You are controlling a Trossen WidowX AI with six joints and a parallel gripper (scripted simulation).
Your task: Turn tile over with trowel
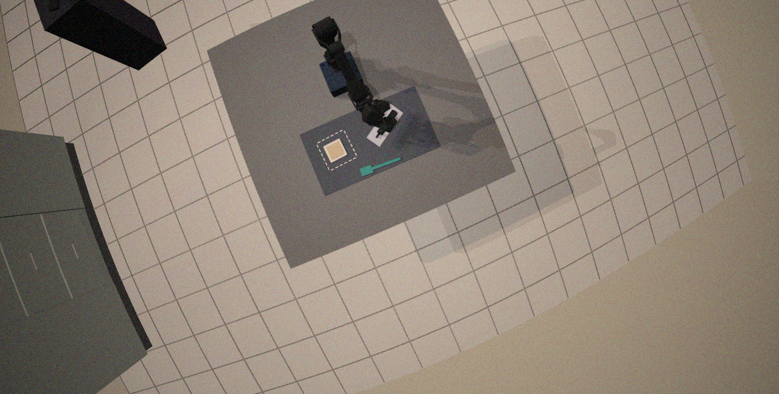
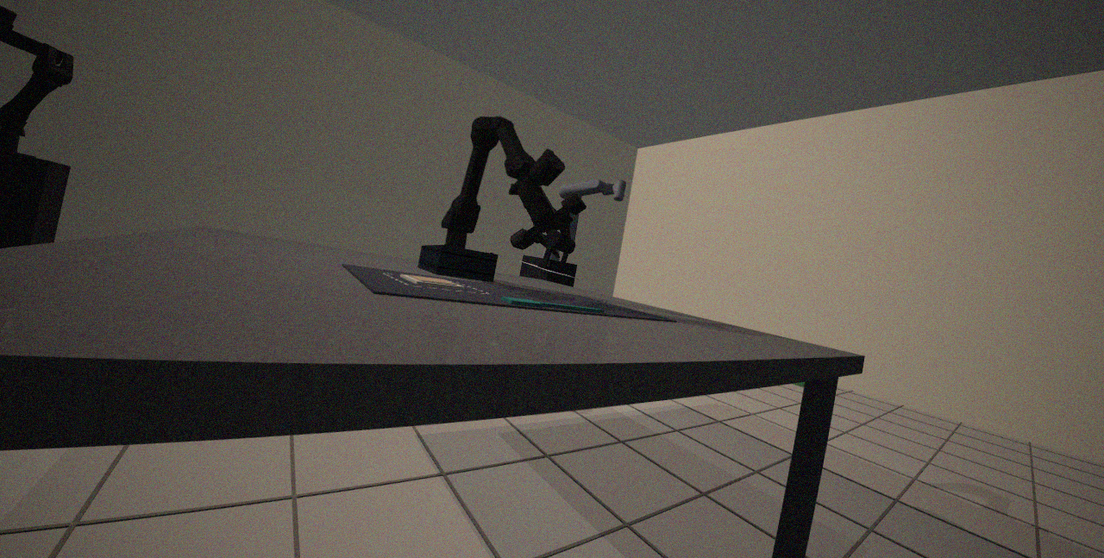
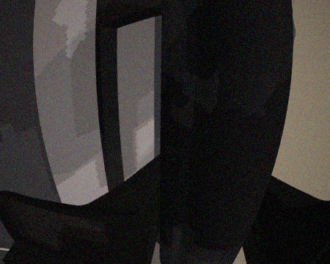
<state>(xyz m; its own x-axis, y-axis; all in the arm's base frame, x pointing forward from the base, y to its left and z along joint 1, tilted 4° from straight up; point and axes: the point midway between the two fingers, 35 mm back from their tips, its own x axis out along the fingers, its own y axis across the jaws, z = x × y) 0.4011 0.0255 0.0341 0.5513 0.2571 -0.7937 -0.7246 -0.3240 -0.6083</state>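
The dark-handled trowel lies 20 mm behind my gripper tip, 10 mm to the right of it and 10 mm below it. The rest, counted from my gripper tip: teal trowel 110 mm ahead, 140 mm to the right, 100 mm below; then tile 70 mm behind, 270 mm to the right, 100 mm below; then dark mat 20 mm behind, 100 mm to the right, 120 mm below.
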